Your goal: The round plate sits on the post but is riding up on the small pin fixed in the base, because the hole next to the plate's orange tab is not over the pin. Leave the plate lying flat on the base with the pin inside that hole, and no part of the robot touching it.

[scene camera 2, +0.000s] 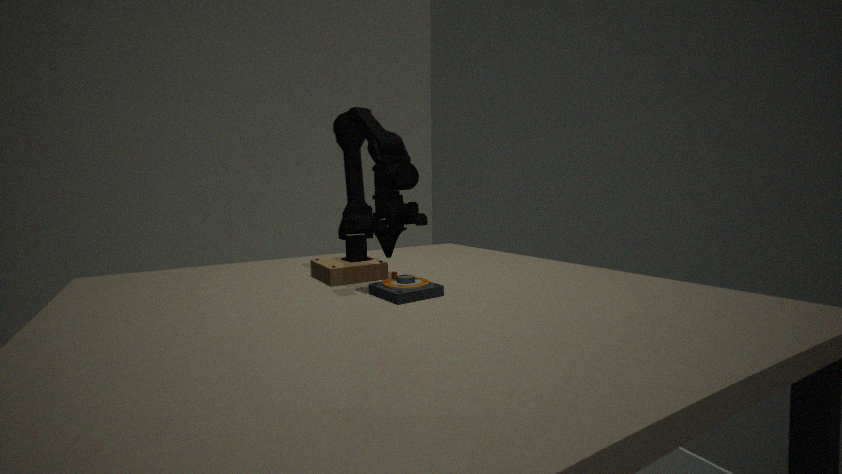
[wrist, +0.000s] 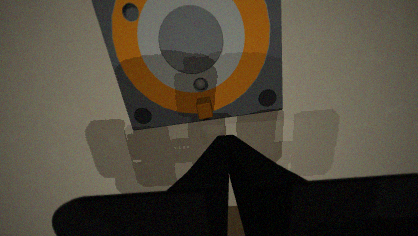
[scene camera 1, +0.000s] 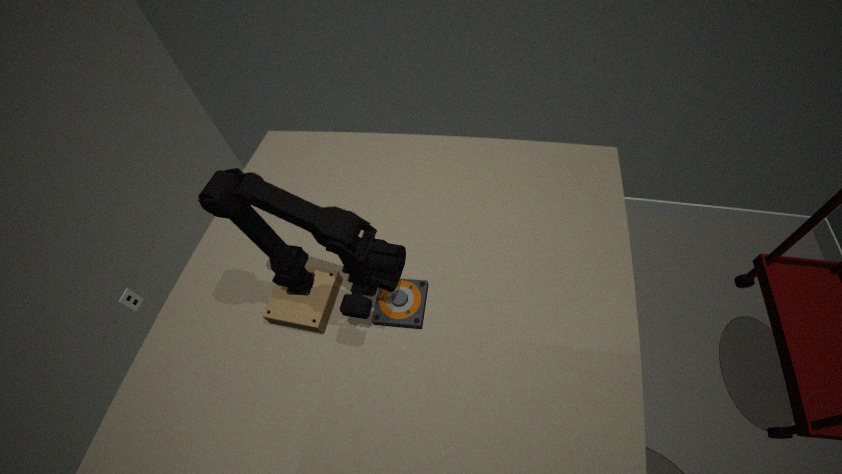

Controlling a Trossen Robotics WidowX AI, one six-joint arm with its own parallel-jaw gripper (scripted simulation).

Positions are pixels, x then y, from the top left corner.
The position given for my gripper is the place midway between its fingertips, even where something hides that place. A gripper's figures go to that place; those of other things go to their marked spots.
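A base (scene camera 2: 433,290) is 0.91 m from the lens; for my gripper (scene camera 2: 388,257), the distance is 0.97 m from the lens.
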